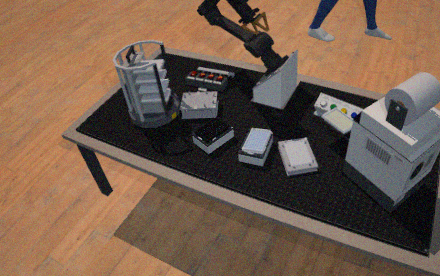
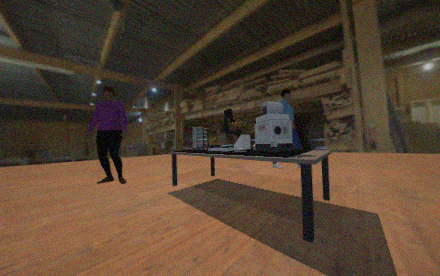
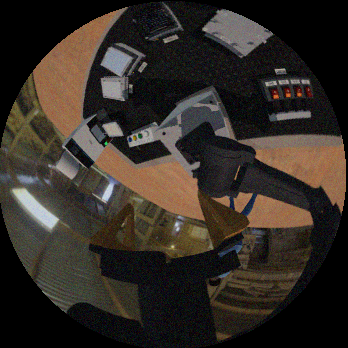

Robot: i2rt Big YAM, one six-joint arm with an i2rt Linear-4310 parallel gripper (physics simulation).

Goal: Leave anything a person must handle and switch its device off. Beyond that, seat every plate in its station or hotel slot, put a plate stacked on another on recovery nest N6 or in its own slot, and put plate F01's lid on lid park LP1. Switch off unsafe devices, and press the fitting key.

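Seen in the pictures: gripper, fingertip midpoint: [image 1: 262,32] [image 2: 236,124] [image 3: 163,199]; arm's base, origin of the base link: [image 1: 277,66] [image 2: 242,138] [image 3: 196,142].
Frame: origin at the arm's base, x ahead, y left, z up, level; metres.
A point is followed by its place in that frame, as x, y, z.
My gripper [image 1: 261,21] [image 3: 162,199] {0.070, -0.035, 0.206} is open and empty, raised beyond the back of the table. A white plate hotel [image 1: 152,89] {0.444, -0.372, 0.061} stands at the table's left. The switch bank [image 1: 207,77] {0.089, -0.338, -0.096} [image 3: 287,92] shows several lit red-orange rockers. A black plate [image 1: 213,132] {0.439, -0.089, -0.080} [image 3: 156,19] sits on a station. A pale blue plate [image 1: 257,140] {0.409, 0.097, -0.074} [image 3: 114,60] {0.403, 0.090, -0.074} sits on another. A white plate or lid [image 1: 298,154] {0.378, 0.259, -0.110} [image 3: 113,88] {0.353, 0.235, -0.110} lies on a low base. A pale yellowish plate [image 1: 339,120] {0.221, 0.366, -0.020} [image 3: 113,129] {0.201, 0.340, -0.020} lies between the key panel [image 1: 324,103] {0.074, 0.260, -0.076} [image 3: 142,136] {0.073, 0.290, -0.079} and the large device [image 1: 375,155] {0.423, 0.545, 0.055} [image 3: 87,140] {0.290, 0.481, 0.070}. Labels are unreadable.
A grey block [image 1: 200,106] {0.313, -0.236, -0.085} [image 3: 237,32] stands right of the hotel. The arm's wedge base [image 1: 281,82] {0.090, 0.059, -0.014} stands at the table's back edge. A person in purple [image 2: 109,116] stands beyond the table's left end; a person in blue [image 2: 288,111] stands behind it.
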